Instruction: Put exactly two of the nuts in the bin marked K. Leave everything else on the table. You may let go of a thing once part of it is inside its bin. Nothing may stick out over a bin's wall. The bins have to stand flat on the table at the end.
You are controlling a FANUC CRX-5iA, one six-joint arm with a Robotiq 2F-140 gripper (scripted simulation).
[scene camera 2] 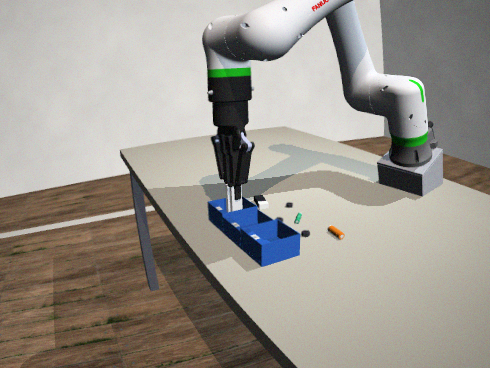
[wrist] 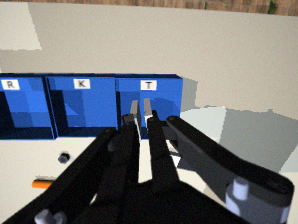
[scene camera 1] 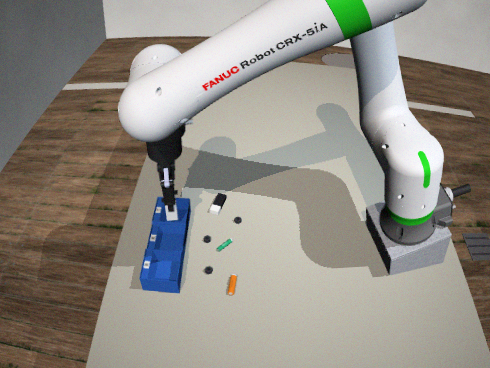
Scene:
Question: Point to a blue bin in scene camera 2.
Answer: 282, 242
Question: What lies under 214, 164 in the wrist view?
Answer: My gripper.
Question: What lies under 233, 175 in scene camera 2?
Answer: My gripper.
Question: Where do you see a blue bin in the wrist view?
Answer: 80, 105

